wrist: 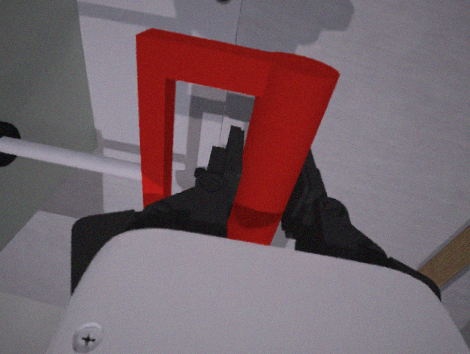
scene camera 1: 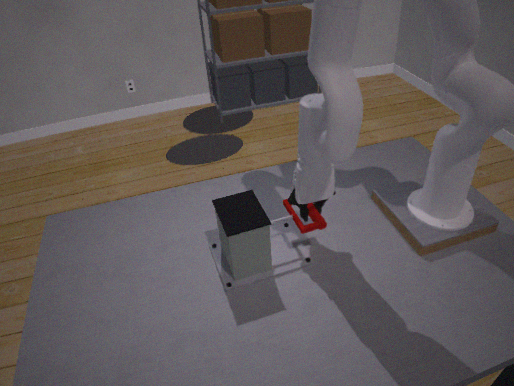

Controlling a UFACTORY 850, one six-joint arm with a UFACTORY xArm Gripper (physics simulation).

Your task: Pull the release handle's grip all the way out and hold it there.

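Note:
The red release handle [scene camera 1: 303,228] [wrist: 202,62] is an open rectangular frame with a thick round grip [scene camera 1: 317,216] [wrist: 285,135] on the side away from the box. A white rod [scene camera 1: 281,220] [wrist: 75,161] runs from the box [scene camera 1: 248,252] to the handle's near bar, and a long stretch of it shows. My gripper [scene camera 1: 312,212] [wrist: 262,156] is shut on the round grip, with one finger inside the frame and the other on the outer side. The lower end of the grip is hidden by the gripper body in the wrist view.
The box has a black top [scene camera 1: 241,212] and stands on a pale base plate [scene camera 1: 292,256] with black dots at its corners. The arm's base sits on a wood-edged board [scene camera 1: 425,245] at the right. A shelf rack [scene camera 1: 213,82] with boxes stands at the back wall.

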